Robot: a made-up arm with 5 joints.
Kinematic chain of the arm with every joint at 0, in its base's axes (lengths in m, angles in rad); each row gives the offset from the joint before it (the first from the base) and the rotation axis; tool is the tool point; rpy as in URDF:
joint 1: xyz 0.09 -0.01 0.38 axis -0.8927 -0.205 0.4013
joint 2: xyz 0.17 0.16 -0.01 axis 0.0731 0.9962 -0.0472
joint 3: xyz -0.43 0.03 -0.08 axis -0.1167 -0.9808 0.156
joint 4: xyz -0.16 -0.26 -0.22 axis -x
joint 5: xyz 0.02 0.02 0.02 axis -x
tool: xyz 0.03 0.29 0.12 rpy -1.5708 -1.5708 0
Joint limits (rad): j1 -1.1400..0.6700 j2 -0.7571..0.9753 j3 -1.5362..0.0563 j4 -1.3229..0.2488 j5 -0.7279..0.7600
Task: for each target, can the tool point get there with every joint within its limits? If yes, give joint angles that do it. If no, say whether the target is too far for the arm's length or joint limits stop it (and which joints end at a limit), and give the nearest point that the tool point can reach.
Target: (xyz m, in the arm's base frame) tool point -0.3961 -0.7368 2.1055
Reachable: no: too far | nearest point -0.0719 -0.3055 1.0856 | short by 1.154 m
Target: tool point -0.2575 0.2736 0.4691
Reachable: yes | joints -0.2547 0.1077 -0.8756 -0.0208 -0.0066
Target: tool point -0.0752 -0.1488 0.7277
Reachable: yes | joints -0.1578 0.7265 -0.5102 -0.8202 -0.4549
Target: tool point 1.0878 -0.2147 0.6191
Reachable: no: joint limits stop it (at a limit: joint 1, joint 2, joint 3) | nearest point 0.1321 -0.2262 0.7317 | short by 0.962 m
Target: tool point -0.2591 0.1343 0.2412
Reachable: yes | joints -0.0191 -0.2058 -0.0950 0.0383 -0.5515
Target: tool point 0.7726 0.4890 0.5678
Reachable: no: joint limits stop it (at a limit: joint 1, joint 2, joint 3, joint 4) | nearest point 0.2242 0.6186 0.2232 | short by 0.661 m
